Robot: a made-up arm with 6 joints. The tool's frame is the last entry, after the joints.
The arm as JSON. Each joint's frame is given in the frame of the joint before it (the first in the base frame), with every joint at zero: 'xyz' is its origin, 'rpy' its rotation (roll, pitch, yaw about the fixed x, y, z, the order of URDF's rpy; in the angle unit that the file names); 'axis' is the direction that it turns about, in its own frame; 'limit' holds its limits. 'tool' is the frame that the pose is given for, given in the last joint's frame.
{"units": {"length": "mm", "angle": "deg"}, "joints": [
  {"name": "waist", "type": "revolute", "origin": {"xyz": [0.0, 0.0, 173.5], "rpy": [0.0, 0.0, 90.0]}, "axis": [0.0, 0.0, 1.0], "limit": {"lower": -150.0, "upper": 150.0}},
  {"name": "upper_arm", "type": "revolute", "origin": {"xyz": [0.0, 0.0, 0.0], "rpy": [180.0, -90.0, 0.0]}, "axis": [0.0, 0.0, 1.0], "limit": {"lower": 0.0, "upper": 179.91}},
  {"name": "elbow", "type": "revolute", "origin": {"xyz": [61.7, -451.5, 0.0], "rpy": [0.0, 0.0, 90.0]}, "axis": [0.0, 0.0, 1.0], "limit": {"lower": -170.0, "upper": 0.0}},
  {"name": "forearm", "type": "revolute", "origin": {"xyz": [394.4, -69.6, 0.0], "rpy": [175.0, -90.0, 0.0]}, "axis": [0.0, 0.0, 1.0], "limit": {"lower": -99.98, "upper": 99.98}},
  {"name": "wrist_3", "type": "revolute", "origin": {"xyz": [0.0, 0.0, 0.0], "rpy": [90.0, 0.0, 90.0]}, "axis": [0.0, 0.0, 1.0], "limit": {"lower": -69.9, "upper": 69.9}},
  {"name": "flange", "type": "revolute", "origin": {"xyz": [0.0, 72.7, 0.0], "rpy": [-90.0, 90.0, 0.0]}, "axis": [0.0, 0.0, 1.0], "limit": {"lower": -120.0, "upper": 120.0}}
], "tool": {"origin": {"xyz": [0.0, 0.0, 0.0], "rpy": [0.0, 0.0, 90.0]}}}
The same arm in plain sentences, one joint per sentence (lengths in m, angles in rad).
The arm has six revolute joints in a row. What follows holds with every joint at zero, and every direction is one of the base frame's. Joint 1 sits 0.1735 m along +z from the base frame's origin and turns about +z, from -2.618 to 2.618 rad. Joint 2 sits at the same point as joint 1 and turns about +y, from 0 to 3.14 rad. Joint 3 sits 0.4515 m along -x and 0.0617 m along +z from joint 2 and turns about +y, from -2.9671 to 0 rad. Joint 4 sits 0.3944 m along +x and 0.0696 m along +z from joint 3 and turns about the direction (0.996191, 0, 0.087199), from -1.745 to 1.745 rad. Joint 5 sits at the same point as joint 4 and turns about +y, from -1.22 to 1.22 rad. Joint 6 sits 0.0724 m along +x and 0.0063 m along +z from joint 5 and turns about the direction (0.996191, 0, 0.087199), from -2.0944 to 2.0944 rad. The tool frame, which is the frame that the pose is given for, sits at the same point as joint 6; its axes are the base frame's turned by roll 0, pitch 1.4835 and yaw 0 rad (as in URDF: about the fixed x, then y, then z).
